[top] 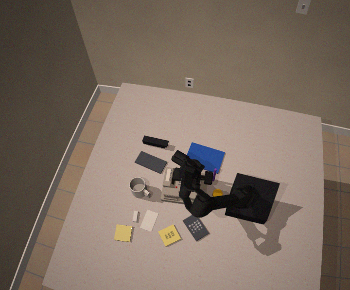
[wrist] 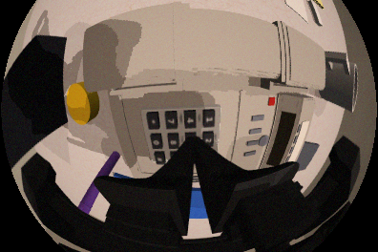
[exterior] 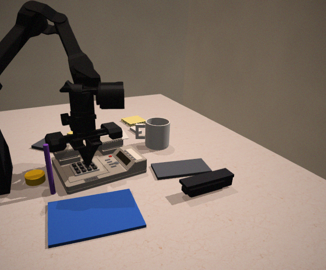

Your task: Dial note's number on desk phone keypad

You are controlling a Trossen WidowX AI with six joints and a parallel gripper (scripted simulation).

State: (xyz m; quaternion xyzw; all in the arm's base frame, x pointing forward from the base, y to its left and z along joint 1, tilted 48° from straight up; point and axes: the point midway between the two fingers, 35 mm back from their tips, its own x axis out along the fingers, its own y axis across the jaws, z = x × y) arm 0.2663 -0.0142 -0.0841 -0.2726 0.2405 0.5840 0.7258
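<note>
The beige desk phone lies 4 cm ahead of my hand, 2 cm to the left of it and 4 cm below it. Round my hand: purple stick (10 cm behind, 4 cm to the right); handset (3 cm ahead, 7 cm to the left, 2 cm below); blue pad (5 cm behind, 16 cm to the right, 6 cm below).
</note>
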